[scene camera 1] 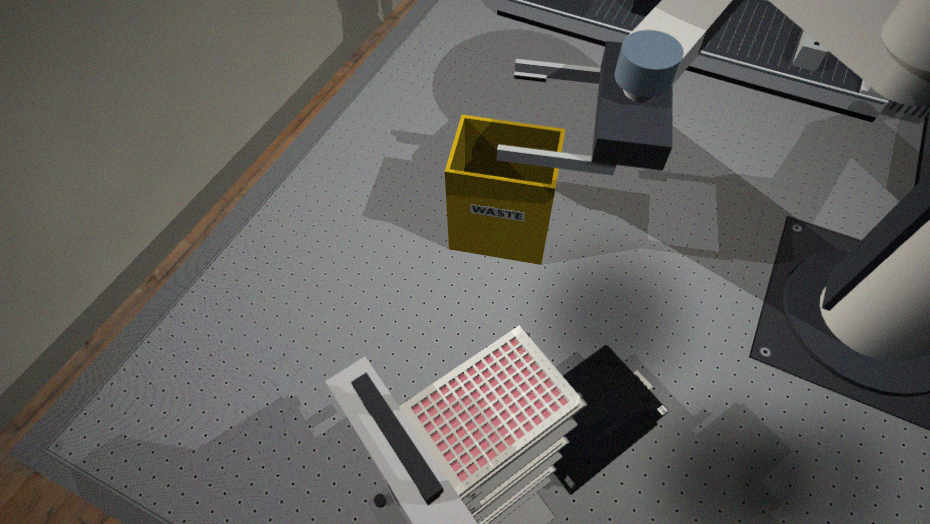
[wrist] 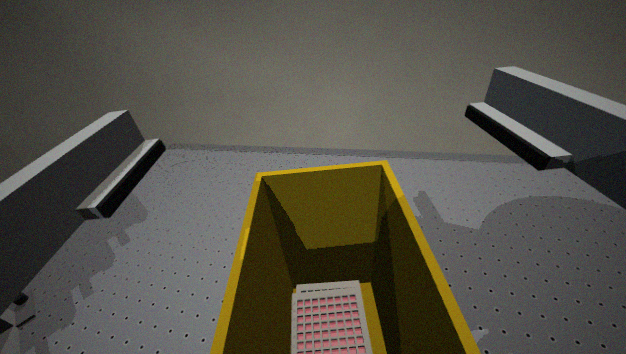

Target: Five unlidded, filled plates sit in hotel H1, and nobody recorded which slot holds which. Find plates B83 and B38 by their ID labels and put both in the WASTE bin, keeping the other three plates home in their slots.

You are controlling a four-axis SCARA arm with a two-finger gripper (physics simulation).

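Frame: origin at the arm's base, x ahead, y left, z up, level; metres.
Seen in the pictures: gripper, fingertip midpoint: [scene camera 1: 506, 107] [wrist: 311, 109]; arm's base at its link origin: [scene camera 1: 865, 321].
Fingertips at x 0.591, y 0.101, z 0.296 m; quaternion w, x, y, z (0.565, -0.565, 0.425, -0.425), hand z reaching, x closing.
Observation:
Offsets run from my fingertips to a thing's top centre. "*": to the spot under its first point.
My gripper [scene camera 1: 509, 110] [wrist: 311, 109] is wide open and empty, with its fingers above the WASTE bin. The yellow WASTE bin {0.003 m back, 0.003 m right, 0.084 m down} [scene camera 1: 497, 231] [wrist: 425, 250] stands upright and open at the top. In the wrist view, a white plate with pink-filled wells {0.013 m back, 0.002 m left, 0.248 m down} [wrist: 331, 320] lies inside on the bin's floor; its ID cannot be read, and whether another plate lies under it cannot be told. In the scene view, the hotel {* 0.113 m back, 0.490 m left, 0.148 m up} [scene camera 1: 374, 436] at the lower middle holds a filled plate {0.170 m back, 0.419 m left, 0.105 m up} [scene camera 1: 497, 406] at its top, with more plate edges below. No ID labels are readable there.
A flat black plate-sized piece {* 0.278 m back, 0.255 m left, 0.224 m down} [scene camera 1: 608, 416] lies right of the hotel. The robot's base [scene camera 1: 774, 325] stands at the right. A long dark-topped track [scene camera 1: 748, 55] runs behind the arm. The perforated table's edge [scene camera 1: 214, 221] runs along the left.

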